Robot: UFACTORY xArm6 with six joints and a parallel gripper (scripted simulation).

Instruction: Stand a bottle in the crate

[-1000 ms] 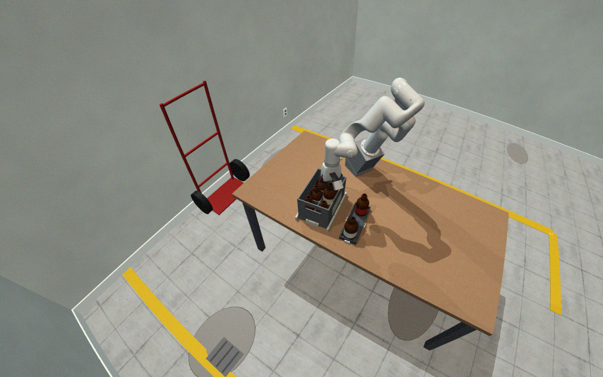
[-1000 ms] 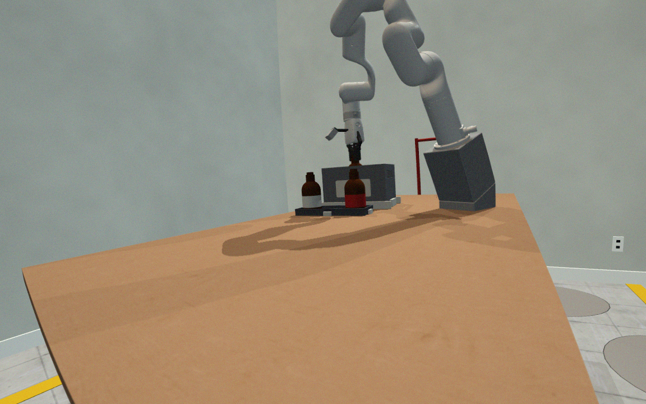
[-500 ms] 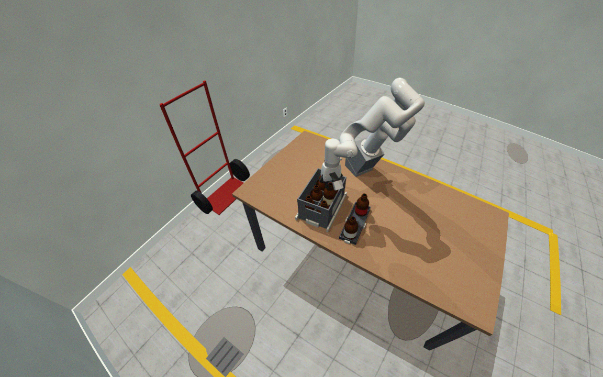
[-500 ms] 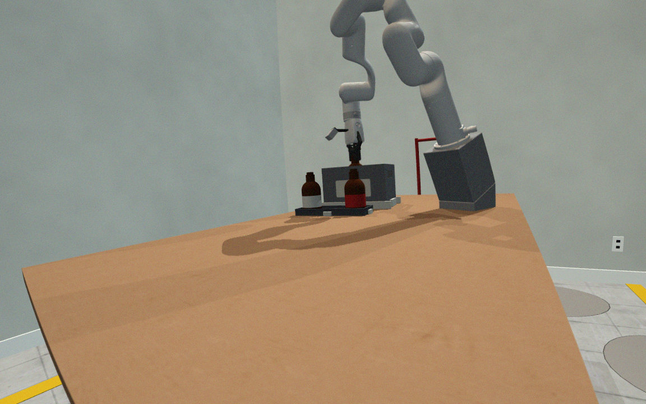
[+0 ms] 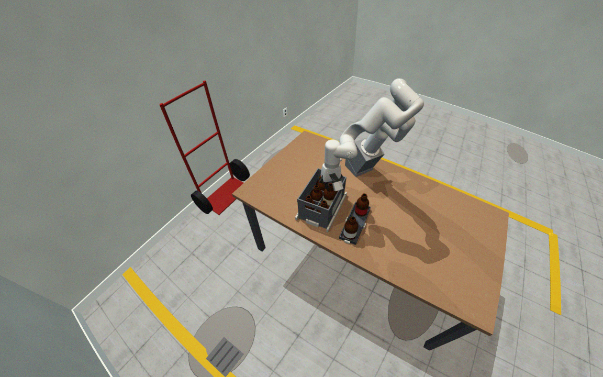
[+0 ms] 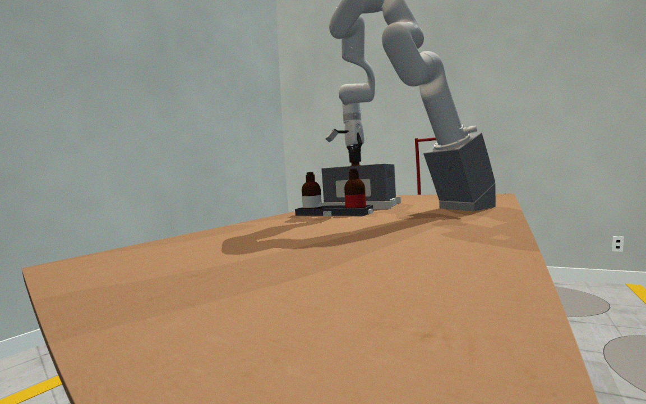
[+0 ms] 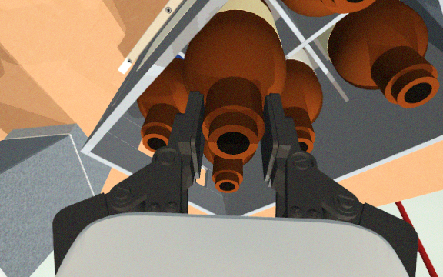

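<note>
Right now the grey crate is 13 cm below my hand, 4 cm to the right of it and 1 cm ahead of it. The rest, counted from my hand: dark tray 20 cm below, 18 cm to the left, 1 cm behind.
</note>
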